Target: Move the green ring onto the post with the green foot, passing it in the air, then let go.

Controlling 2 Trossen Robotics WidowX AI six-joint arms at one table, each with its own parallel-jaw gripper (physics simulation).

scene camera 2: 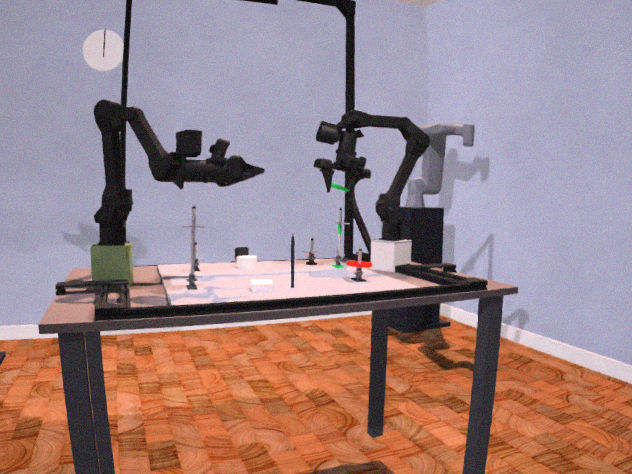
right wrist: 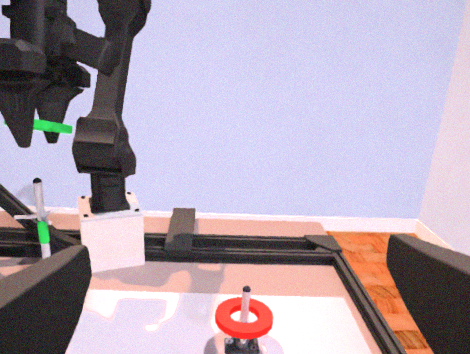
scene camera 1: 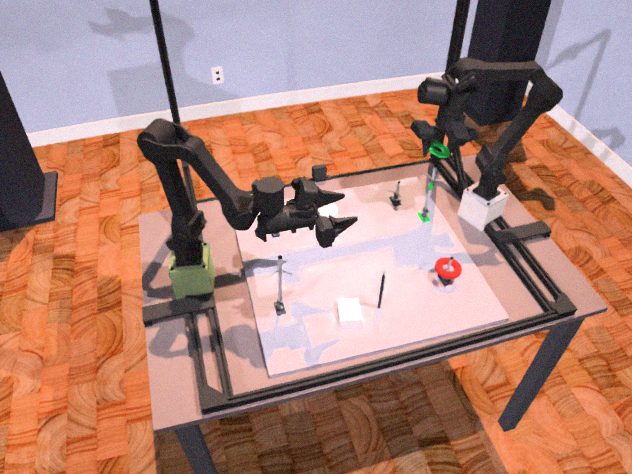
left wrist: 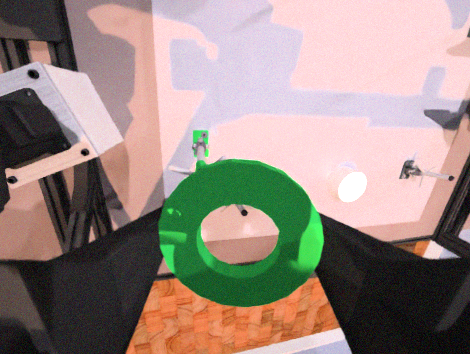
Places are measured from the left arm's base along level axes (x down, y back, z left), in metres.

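Where they show: left gripper, between the fingertips: (scene camera 2: 338,194) (right wrist: 39,145) (scene camera 1: 435,156) (left wrist: 236,212); right gripper, between the fingertips: (scene camera 2: 259,172) (right wrist: 241,254) (scene camera 1: 351,206); left arm's base, origin of its link: (scene camera 2: 391,239) (right wrist: 109,204) (scene camera 1: 486,192) (left wrist: 22,130); right arm's base, origin of its link: (scene camera 2: 111,244) (scene camera 1: 189,256).
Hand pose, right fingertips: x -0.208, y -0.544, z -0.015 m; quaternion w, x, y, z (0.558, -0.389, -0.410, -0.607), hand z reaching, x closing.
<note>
Things, the pixels of their centre, and the offset from my right fingertips. "spot": a spot on its surface instead.
- green ring, middle of its body: (left wrist: 238,238) (right wrist: 39,125) (scene camera 1: 438,149) (scene camera 2: 339,187) dx +0.034, dy +0.378, dz -0.073 m
- post with the green foot, a spot on its surface: (right wrist: 38,197) spot: dx +0.125, dy +0.389, dz -0.083 m
- red ring, middle of its body: (right wrist: 244,316) (scene camera 1: 448,268) (scene camera 2: 359,264) dx +0.249, dy +0.245, dz +0.138 m
- short post, a spot on its surface: (scene camera 1: 397,191) (scene camera 2: 311,249) spot: dx +0.247, dy +0.360, dz -0.183 m
- tall post, a spot on its surface: (scene camera 1: 279,280) spot: dx +0.171, dy -0.180, dz -0.041 m
- black stick, middle of its body: (scene camera 1: 381,289) (scene camera 2: 292,260) dx +0.226, dy +0.034, dz +0.098 m
- white block, middle of its body: (scene camera 2: 261,285) (scene camera 1: 349,312) dx +0.286, dy -0.044, dz +0.069 m
- white round piece, middle of its body: (left wrist: 346,184) (scene camera 1: 327,213) (scene camera 2: 246,262) dx +0.278, dy +0.140, dz -0.260 m
The green ring (scene camera 1: 433,152) (scene camera 2: 339,187) (left wrist: 240,185) (right wrist: 52,126) is nearly level in the air. My left gripper (scene camera 2: 340,188) (left wrist: 236,212) (right wrist: 39,145) points down and is shut on the ring, its fingers at opposite sides. The post with the green foot (scene camera 1: 429,196) (scene camera 2: 340,244) (right wrist: 38,197) stands upright below, with a green band and a crossbar. The ring hangs above the post's top, with a gap in scene camera 2 and the right wrist view. In the left wrist view the ring hides that top. My right gripper (scene camera 1: 350,207) (scene camera 2: 262,169) is open and empty, far to the side.
A red ring (scene camera 1: 440,272) (scene camera 2: 358,264) (right wrist: 225,318) encircles a short post. A short post (scene camera 1: 397,191) (scene camera 2: 311,250) stands beside the green-footed one. A tall post (scene camera 1: 279,280), a black stick (scene camera 1: 381,290), a white block (scene camera 1: 349,311) and a white round piece (scene camera 2: 246,261) (left wrist: 352,186) stand elsewhere.
</note>
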